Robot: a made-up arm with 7 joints.
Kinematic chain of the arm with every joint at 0, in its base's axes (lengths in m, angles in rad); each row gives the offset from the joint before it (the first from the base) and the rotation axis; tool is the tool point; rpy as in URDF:
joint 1: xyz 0 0 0.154 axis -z
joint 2: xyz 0 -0.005 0.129 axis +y
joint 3: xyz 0 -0.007 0.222 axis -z
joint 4: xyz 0 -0.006 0.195 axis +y
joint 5: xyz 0 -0.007 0.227 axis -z
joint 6: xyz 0 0 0.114 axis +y
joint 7: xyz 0 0 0.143 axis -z
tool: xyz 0 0 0 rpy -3.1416 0 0
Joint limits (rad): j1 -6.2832..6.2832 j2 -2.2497..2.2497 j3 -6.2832..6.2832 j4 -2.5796..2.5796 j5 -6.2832..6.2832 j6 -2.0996..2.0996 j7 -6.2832..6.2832
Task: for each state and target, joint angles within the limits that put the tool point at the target. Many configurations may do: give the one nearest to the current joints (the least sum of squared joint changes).
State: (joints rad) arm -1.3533 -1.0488 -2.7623 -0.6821 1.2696 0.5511 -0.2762
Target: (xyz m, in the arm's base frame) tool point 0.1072 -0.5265 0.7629
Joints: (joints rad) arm -1.4639 -1.4510 -2.5727 -1.2756 1.3714 0.6401 -0.2762
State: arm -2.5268 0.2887 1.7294 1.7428 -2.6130 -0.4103 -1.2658
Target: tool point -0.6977 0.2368 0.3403
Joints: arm -3.3898 1.0780 0.9652 1.2099 -2.6302 -0.1357 -1.2658
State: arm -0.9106 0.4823 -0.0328 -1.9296 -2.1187 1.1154 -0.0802
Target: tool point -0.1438 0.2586 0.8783
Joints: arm -0.9554 0.7685 0.4850 -1.2454 -1.9021 0.9454 -0.0802
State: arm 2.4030 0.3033 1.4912 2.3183 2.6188 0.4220 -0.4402
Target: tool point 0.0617 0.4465 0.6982
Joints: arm 2.8468 0.1366 2.0009 1.7887 2.5896 0.6061 -0.4402
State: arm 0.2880 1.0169 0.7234 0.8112 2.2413 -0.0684 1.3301
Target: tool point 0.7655 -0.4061 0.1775
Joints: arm 0.2944 1.4762 0.6528 0.5168 2.2391 -0.0253 1.3301
